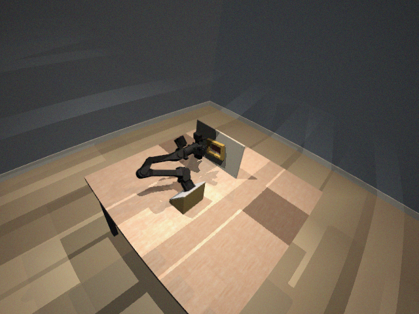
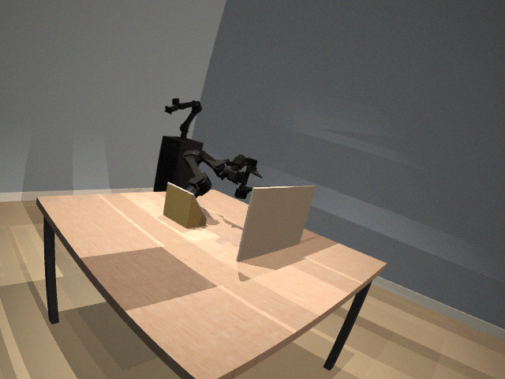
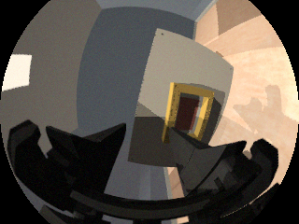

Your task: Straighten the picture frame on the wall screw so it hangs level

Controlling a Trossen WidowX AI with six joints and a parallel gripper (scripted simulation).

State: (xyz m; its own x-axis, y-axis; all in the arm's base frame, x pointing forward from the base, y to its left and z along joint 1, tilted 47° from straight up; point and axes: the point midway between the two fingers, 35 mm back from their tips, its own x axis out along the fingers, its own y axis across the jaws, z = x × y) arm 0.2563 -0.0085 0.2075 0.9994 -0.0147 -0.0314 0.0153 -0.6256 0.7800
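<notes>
My gripper tip is 120 mm short of the picture frame and 110 mm above it. Also, from my gripper tip: wall panel: 130 mm ahead, 120 mm below.
</notes>
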